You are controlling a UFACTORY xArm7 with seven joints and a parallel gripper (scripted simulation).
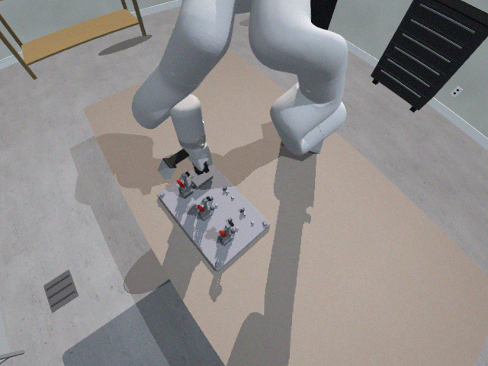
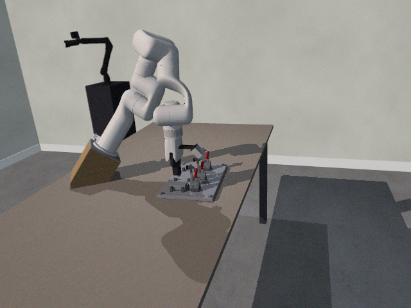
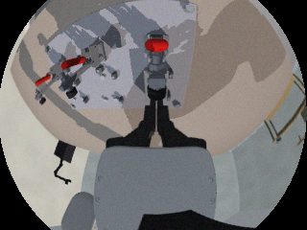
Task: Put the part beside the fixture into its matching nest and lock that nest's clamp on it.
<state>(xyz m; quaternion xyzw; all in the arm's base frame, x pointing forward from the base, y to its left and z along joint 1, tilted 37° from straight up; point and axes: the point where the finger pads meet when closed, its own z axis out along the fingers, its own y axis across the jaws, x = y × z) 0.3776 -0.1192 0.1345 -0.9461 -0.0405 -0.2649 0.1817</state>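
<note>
My gripper is now 70 mm above the grey block part. From my hand the other things lie so: grey fixture plate 20 mm ahead, 120 mm to the left, 90 mm below.
</note>
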